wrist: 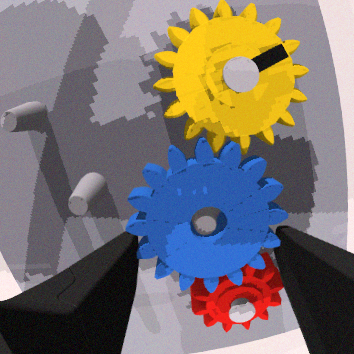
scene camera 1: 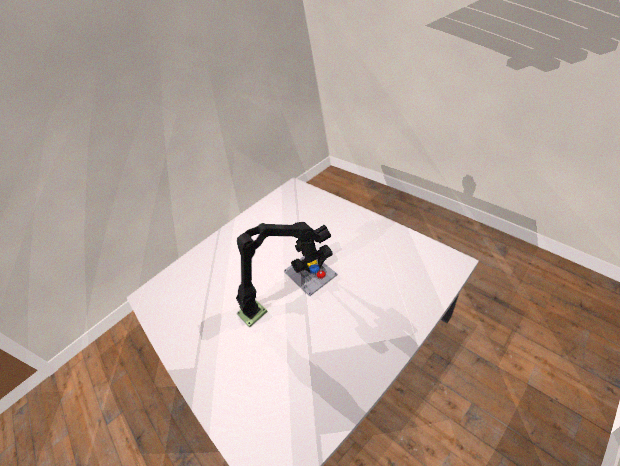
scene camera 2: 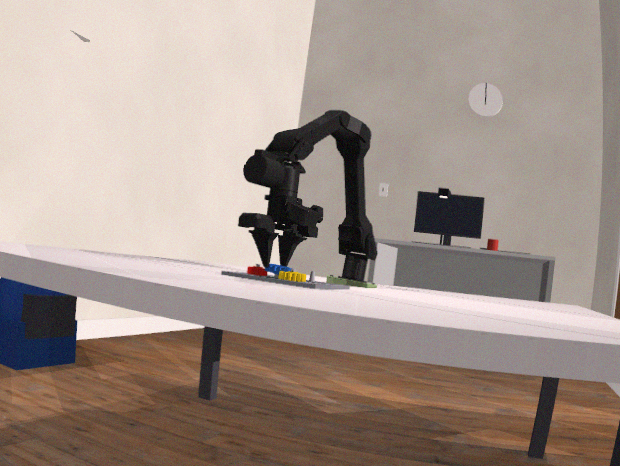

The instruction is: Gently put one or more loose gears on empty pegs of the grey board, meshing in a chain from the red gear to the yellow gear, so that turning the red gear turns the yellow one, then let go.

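Frame: origin at the arm's base, x ahead, y left, z up, level; metres.
Where they show: gripper, fingertip midpoint: (wrist: 207, 240) (scene camera 1: 314, 269) (scene camera 2: 274, 268); arm's base at its link origin: (scene camera 1: 251, 311) (scene camera 2: 352, 280).
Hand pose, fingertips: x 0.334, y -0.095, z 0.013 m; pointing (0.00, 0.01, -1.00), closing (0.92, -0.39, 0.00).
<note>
Each offset is from my fingertips to the centre of the thing. Level surfaces: height alone.
The grey board {dx -0.014, dy +0.024, dz -0.011 m} (scene camera 1: 310, 289) (scene camera 2: 328, 286) (wrist: 327, 175) lies on the table. The red gear {dx +0.001, dy -0.036, dz -0.010 m} (scene camera 1: 321, 274) (scene camera 2: 257, 271) (wrist: 264, 290) and the yellow gear {dx +0.030, dy +0.048, dz -0.009 m} (scene camera 1: 312, 262) (scene camera 2: 292, 276) (wrist: 270, 100) sit on its pegs. My gripper (scene camera 1: 313, 266) (scene camera 2: 276, 266) (wrist: 207, 240) is shut on the blue gear {dx +0.003, dy +0.009, dz -0.002 m} (scene camera 1: 314, 269) (scene camera 2: 278, 268) (wrist: 170, 200), which lies between them. A peg top shows inside its hole. It overlaps part of the red gear in the wrist view and looks slightly higher than both. Its underside and exact tooth contact are hidden.
Two empty pegs, one farther left (wrist: 31, 114) and one nearer the blue gear {dx -0.035, dy +0.031, dz -0.008 m} (wrist: 88, 191), stand on the board in the wrist view. The green arm base (scene camera 1: 251, 314) (scene camera 2: 368, 284) is on the white table {dz -0.027 m} (scene camera 1: 255, 380) (scene camera 2: 426, 325) beside the board.
</note>
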